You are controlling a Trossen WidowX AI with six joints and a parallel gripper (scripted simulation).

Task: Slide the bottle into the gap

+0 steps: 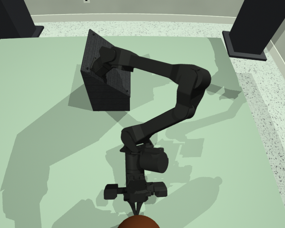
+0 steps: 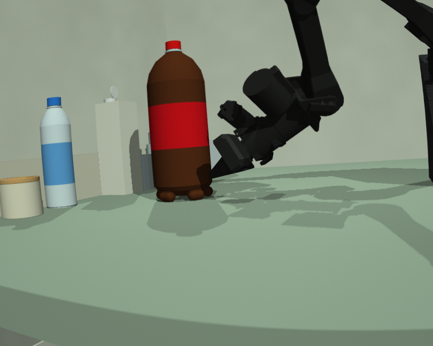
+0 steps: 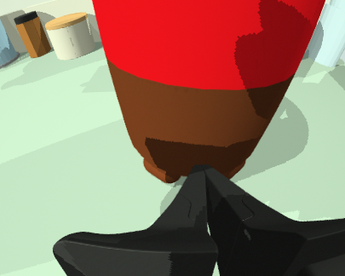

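Right now my hand is 90 mm short of the brown cola bottle, 10 mm to the right of it and 90 mm below it. Also, from my hand: cream canister 280 mm ahead, 260 mm to the left, 20 mm below; then grey cup 320 mm ahead, 160 mm to the right, 40 mm below; then blue-labelled water bottle 300 mm ahead, 140 mm to the left, 50 mm above.
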